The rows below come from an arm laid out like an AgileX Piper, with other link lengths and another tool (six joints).
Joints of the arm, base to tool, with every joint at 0 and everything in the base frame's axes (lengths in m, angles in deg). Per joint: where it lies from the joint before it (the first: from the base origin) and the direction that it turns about. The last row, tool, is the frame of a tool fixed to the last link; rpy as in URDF.
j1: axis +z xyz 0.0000 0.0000 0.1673
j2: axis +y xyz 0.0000 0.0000 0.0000
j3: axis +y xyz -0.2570 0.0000 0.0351
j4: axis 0.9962 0 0.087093 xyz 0.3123 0.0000 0.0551
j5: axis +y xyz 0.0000 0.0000 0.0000
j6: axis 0.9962 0 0.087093 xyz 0.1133 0.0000 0.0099
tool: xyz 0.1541 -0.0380 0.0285 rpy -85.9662 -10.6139 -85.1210
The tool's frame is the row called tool.
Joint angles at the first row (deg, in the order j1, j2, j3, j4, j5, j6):
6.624 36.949 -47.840 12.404 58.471 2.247
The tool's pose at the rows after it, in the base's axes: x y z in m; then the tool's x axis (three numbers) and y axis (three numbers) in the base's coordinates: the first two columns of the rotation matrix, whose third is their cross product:
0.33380, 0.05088, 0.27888, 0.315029, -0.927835, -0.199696, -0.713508, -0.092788, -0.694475
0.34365, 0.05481, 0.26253, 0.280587, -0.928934, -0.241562, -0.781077, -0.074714, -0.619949
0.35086, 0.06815, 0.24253, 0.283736, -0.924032, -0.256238, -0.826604, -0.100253, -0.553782
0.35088, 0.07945, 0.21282, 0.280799, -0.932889, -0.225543, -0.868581, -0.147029, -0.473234
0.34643, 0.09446, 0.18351, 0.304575, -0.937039, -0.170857, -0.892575, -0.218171, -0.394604
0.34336, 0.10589, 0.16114, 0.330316, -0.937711, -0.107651, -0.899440, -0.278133, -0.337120
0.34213, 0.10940, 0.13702, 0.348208, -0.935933, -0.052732, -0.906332, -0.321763, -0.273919
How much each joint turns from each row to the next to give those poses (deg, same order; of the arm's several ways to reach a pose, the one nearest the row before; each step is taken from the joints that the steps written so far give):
0.000 7.401 -4.383 0.326 1.145 0.859
0.116 6.760 -3.809 0.247 2.399 1.944
2.317 5.663 -2.221 -0.580 1.018 1.274
4.779 4.920 -0.502 -4.441 0.473 4.062
5.934 4.581 0.000 -5.044 0.390 4.081
5.211 3.950 0.000 -4.875 0.001 3.940
2.889 4.348 0.000 -3.389 0.000 2.186

